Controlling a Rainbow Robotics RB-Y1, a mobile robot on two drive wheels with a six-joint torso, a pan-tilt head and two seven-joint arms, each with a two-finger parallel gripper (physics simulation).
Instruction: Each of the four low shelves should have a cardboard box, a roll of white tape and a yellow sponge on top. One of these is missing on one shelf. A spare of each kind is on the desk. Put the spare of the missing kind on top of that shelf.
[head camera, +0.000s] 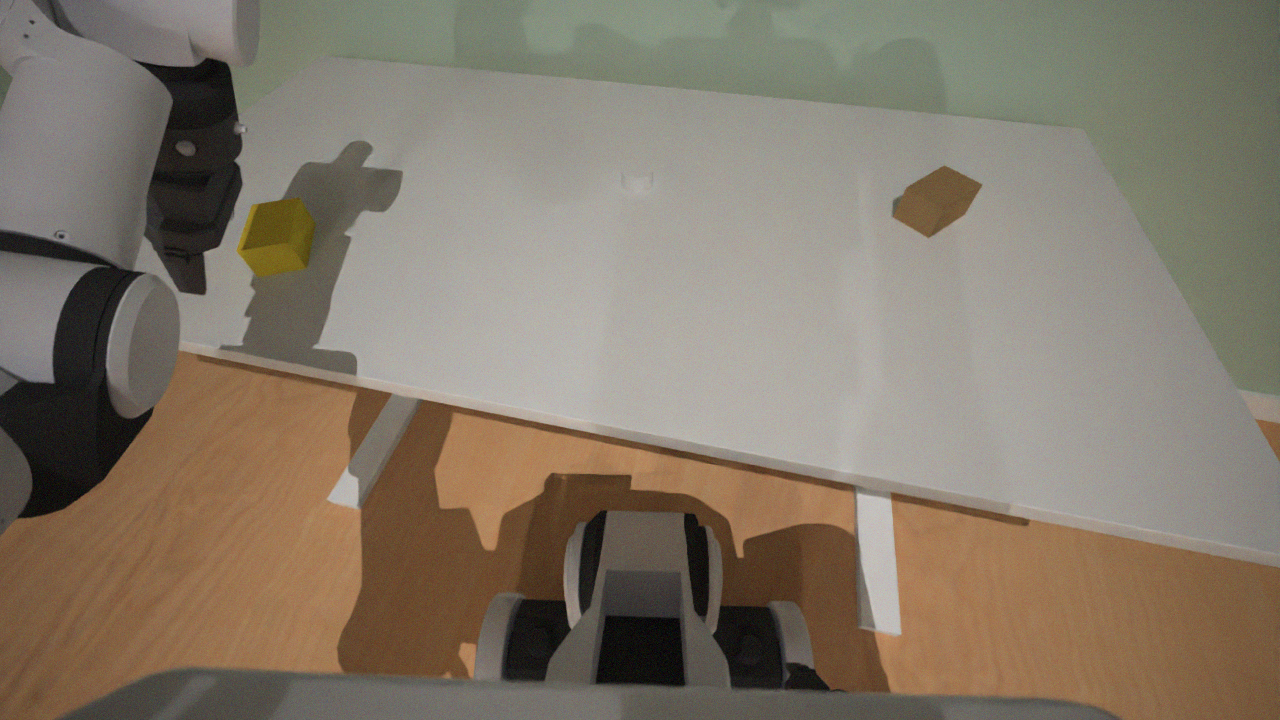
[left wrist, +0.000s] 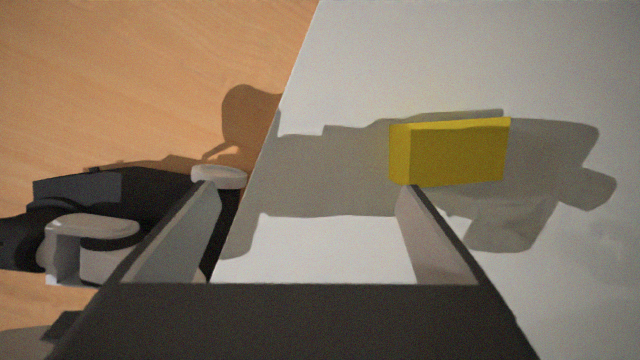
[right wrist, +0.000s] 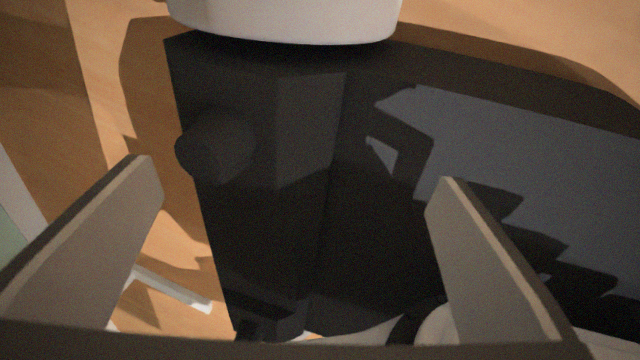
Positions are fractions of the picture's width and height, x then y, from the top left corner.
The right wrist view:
my right gripper: 0.47, 0.52
white desk: 0.22, 0.76
